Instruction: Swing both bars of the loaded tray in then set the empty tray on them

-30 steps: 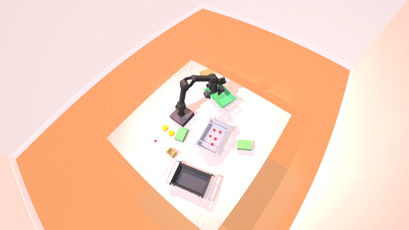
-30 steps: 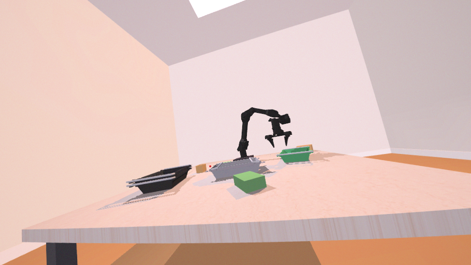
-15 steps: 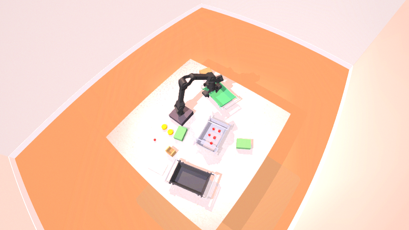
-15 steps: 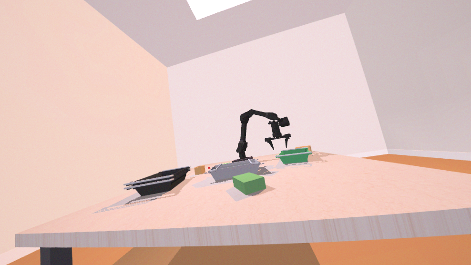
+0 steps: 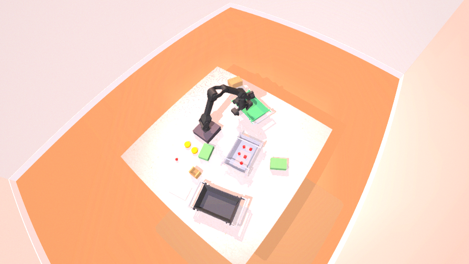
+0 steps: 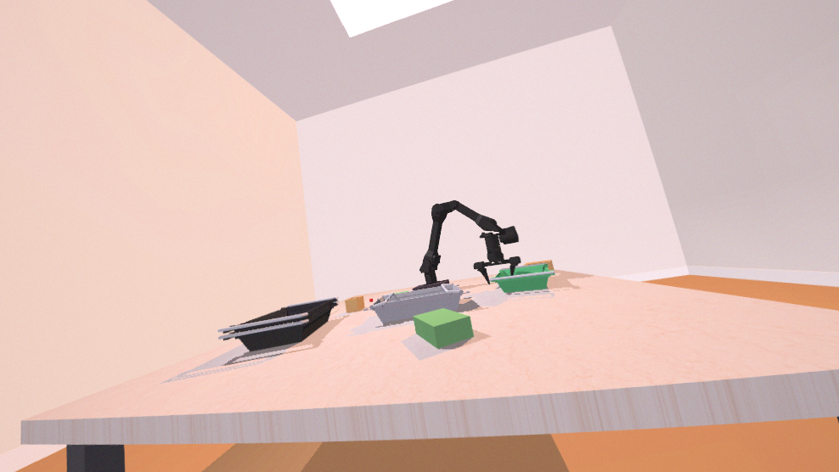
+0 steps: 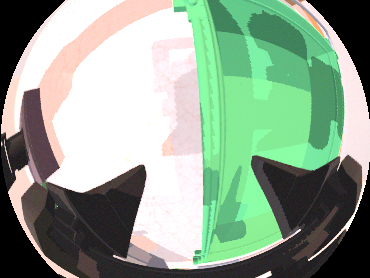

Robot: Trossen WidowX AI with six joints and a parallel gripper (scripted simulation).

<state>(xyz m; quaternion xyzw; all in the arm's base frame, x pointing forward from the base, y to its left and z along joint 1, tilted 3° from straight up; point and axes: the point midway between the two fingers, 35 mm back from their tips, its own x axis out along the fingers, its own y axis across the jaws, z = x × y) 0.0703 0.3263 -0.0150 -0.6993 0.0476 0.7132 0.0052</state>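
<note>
My gripper tip is now 90 mm to the right of the green tray, 30 mm below it and 10 mm short of it. From my gripper tip the other things lie so: red block (660 mm to the right, 20 mm behind, 10 mm below).
</note>
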